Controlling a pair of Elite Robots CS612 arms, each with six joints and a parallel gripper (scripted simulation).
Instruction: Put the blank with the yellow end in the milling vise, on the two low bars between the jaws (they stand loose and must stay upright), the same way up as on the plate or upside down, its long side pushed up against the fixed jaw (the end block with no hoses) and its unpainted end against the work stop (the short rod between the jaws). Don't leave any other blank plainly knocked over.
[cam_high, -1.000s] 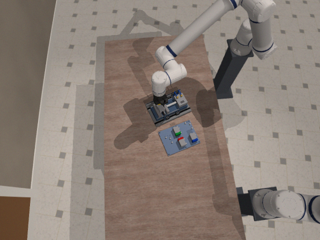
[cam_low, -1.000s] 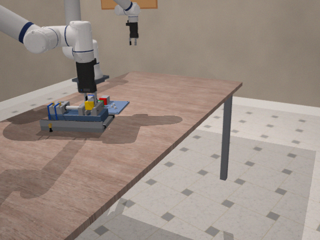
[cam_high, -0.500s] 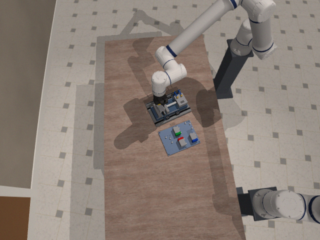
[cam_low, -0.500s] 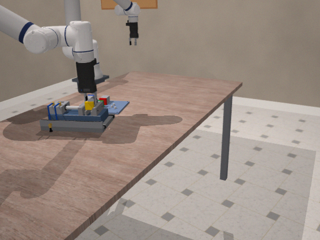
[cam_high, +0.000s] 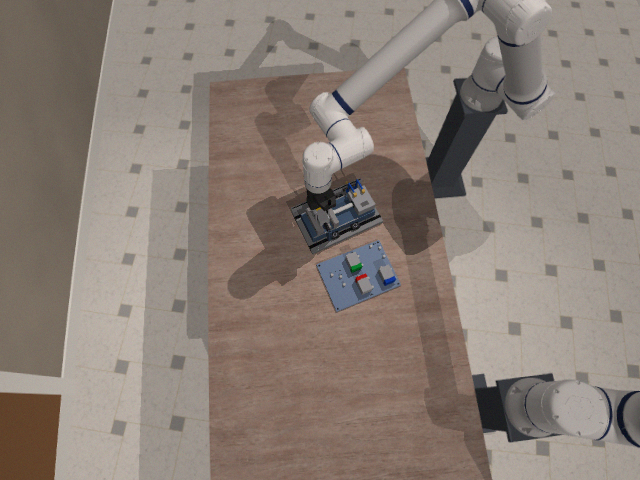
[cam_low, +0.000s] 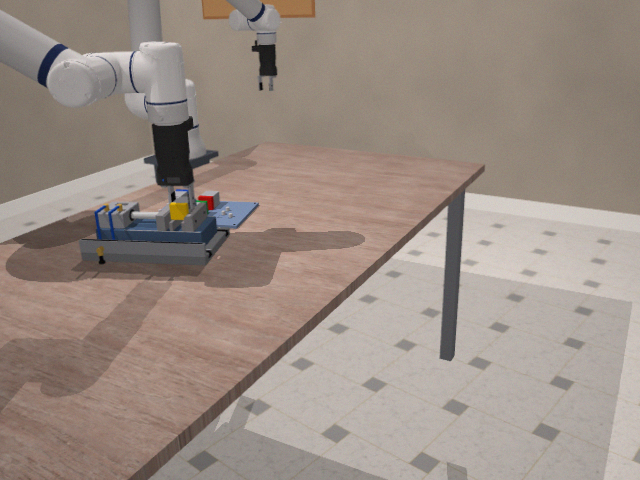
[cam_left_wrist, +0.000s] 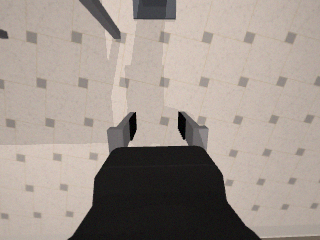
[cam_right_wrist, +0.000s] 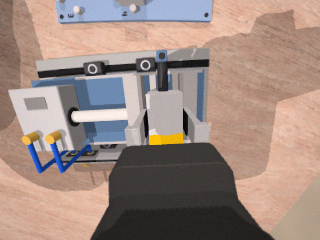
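Note:
The yellow-ended blank lies 2 cm below my right hand. Also, from my right hand: work stop 4 cm to the left, 3 cm below, 2 cm behind; then fixed jaw 4 cm below, 3 cm ahead, 1 cm to the left; then low bar 5 cm below, 1 cm to the right, 1 cm behind.

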